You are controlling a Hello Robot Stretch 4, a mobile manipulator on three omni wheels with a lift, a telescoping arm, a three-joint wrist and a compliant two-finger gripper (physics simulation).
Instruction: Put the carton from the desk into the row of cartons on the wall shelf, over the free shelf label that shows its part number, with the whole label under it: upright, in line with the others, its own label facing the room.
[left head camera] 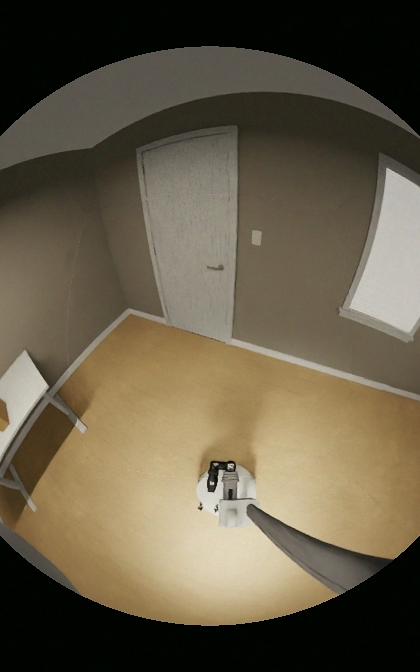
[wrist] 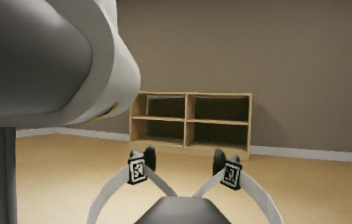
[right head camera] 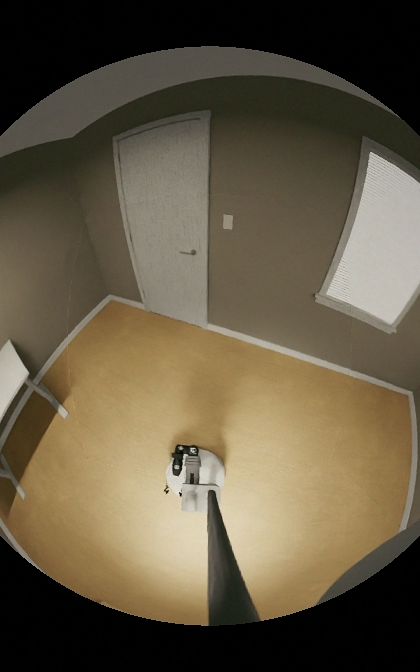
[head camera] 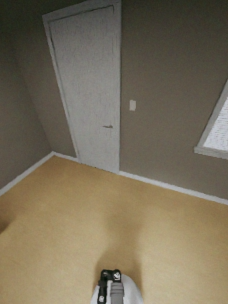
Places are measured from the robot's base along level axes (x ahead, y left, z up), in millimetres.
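Where they show: hand at its tool point: [left head camera: 207, 509] [wrist: 184, 163] [right head camera: 173, 492].
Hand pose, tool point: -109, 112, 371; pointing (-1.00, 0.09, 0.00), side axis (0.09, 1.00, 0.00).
After its pixels a point has its place, as x, y, z.
The desk [left head camera: 24, 382] @[381, 1594, 692] [right head camera: 11, 372] @[379, 1516, 692] has a white top and shows in part at the left edge of both side head views. An orange-brown box-like thing [left head camera: 3, 416] @[30, 1585, 749] lies on it, cut off by the left edge of the left head view; I cannot tell whether it is the carton. My gripper [wrist: 184, 160] @[-109, 112, 371] [left head camera: 208, 507] @[-109, 112, 371] [right head camera: 174, 492] @[-109, 112, 371] is open and empty, with its two fingertips well apart. It is close beside the robot's base, away from the desk. The wall shelf, its row of cartons and the shelf labels do not show in these views.
A low wooden shelf unit [wrist: 215, 153] with four compartments stands against a wall in the wrist view. A closed door [head camera: 89, 90] @[1655, 314, 1336] [left head camera: 195, 225] @[1633, 260, 1250] [right head camera: 167, 215] @[1636, 268, 1212] and a window [left head camera: 390, 245] @[1075, -1143, 1441] [right head camera: 376, 235] @[1059, -1184, 1433] are in the wall ahead. The desk's angled leg [left head camera: 70, 415] [right head camera: 50, 398] @[432, 1632, 29] reaches onto the floor.
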